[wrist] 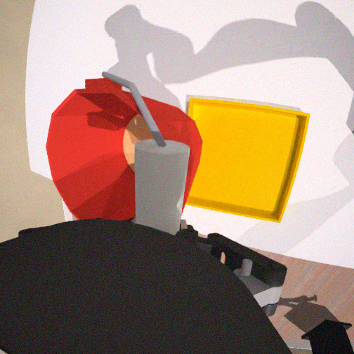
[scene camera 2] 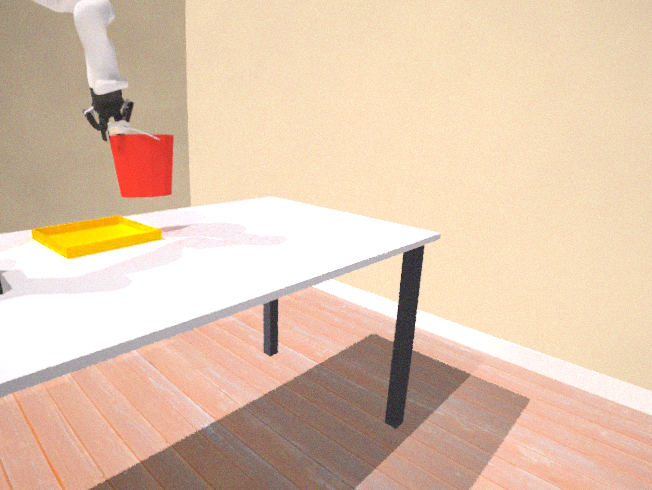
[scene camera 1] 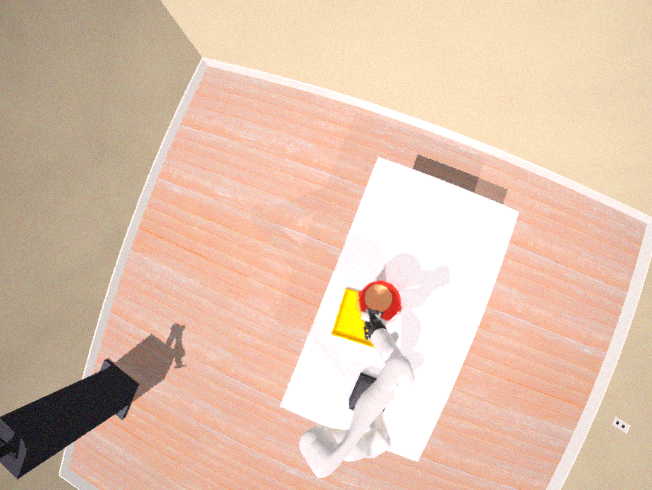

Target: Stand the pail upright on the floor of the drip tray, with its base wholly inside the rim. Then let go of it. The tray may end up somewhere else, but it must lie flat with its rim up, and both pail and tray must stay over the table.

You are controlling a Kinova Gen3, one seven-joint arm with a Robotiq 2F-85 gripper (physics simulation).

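Frame: origin at the arm's base, x right, y ahead, z up, level; metres.
Seen in the pictures: gripper, fingertip midpoint: (scene camera 2: 113, 139) (scene camera 1: 365, 312).
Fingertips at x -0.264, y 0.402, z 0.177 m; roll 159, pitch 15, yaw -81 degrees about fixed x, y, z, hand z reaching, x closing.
Offsets run from my fingertips to a thing's middle. Level surfaces: height alone.
The red pail @(dx +0.033, dy +0.068, dz -0.054 m) (scene camera 1: 396, 306) (scene camera 2: 142, 165) (wrist: 90, 167) hangs nearly upright in the air, its brownish inner bottom visible from above. My gripper (scene camera 1: 373, 317) (scene camera 2: 115, 129) is shut on the pail at its rim side, by a pale grey cylindrical piece with a thin bent rod; the exact finger contact is hidden. The yellow drip tray @(dx +0.039, dy -0.077, dz -0.253 m) (scene camera 1: 348, 316) (scene camera 2: 113, 243) (wrist: 240, 160) lies flat on the table, rim up. In scene camera 1 the pail covers the tray's upper right corner. In scene camera 2 a gap shows between the pail's base and the tray.
The white table @(dz -0.266 m) (scene camera 1: 448, 237) (scene camera 2: 326, 231) carries the tray; its long edge runs close to the tray's left side in scene camera 1. A black block (scene camera 1: 361, 389) stands by the arm's lower part. A large black post (scene camera 1: 79, 408) is off the table at lower left.
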